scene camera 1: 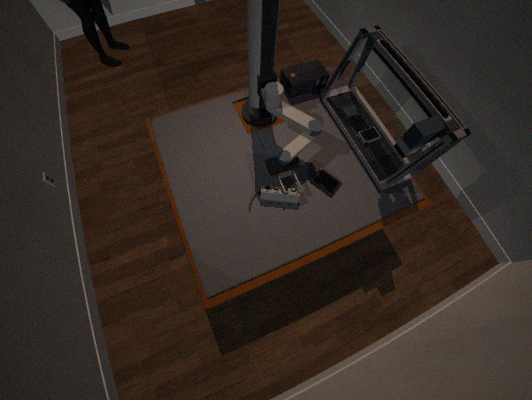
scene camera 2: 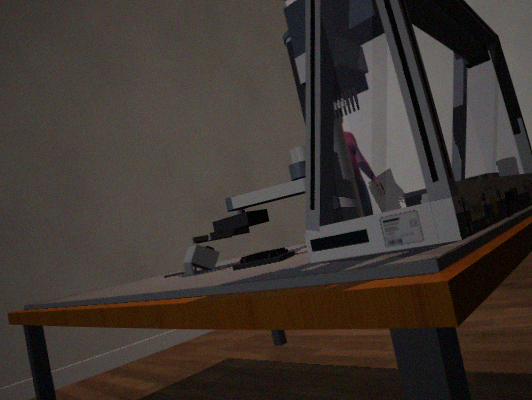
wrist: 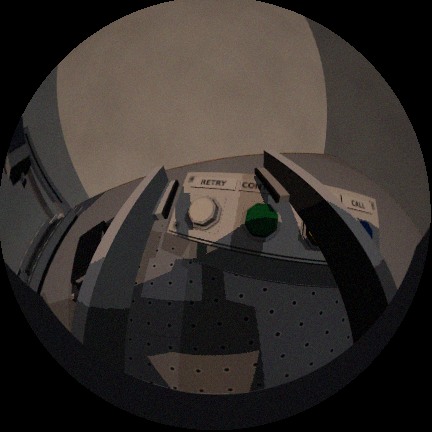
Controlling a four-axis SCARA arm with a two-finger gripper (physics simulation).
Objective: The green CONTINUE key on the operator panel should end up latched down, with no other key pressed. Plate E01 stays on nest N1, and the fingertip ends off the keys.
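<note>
The green CONTINUE key [wrist: 261, 220] sits on the sloped operator panel [wrist: 230, 212] [scene camera 1: 280, 196] [scene camera 2: 202, 257]; whether it is latched down I cannot tell. The white RETRY key [wrist: 202, 211] is to its left in the wrist view; the yellow key [wrist: 312, 237] and blue CALL key [wrist: 366, 228] are to its right, partly hidden. My gripper [wrist: 214, 165] [scene camera 1: 294, 191] [scene camera 2: 200, 239] is at its narrow setting, empty, with a gap between the fingers. It is low over the panel; contact cannot be judged. Plate E01 and nest N1 cannot be identified.
A dark tray [scene camera 1: 327, 181] lies beside the panel. A framed enclosure [scene camera 2: 312, 100] stands at the table's side, with a white-rimmed item [scene camera 1: 370, 134] inside. A dark box [scene camera 1: 305, 82] stands near the arm's column [scene camera 1: 254, 60]. A cable [scene camera 1: 251, 201] leaves the panel.
</note>
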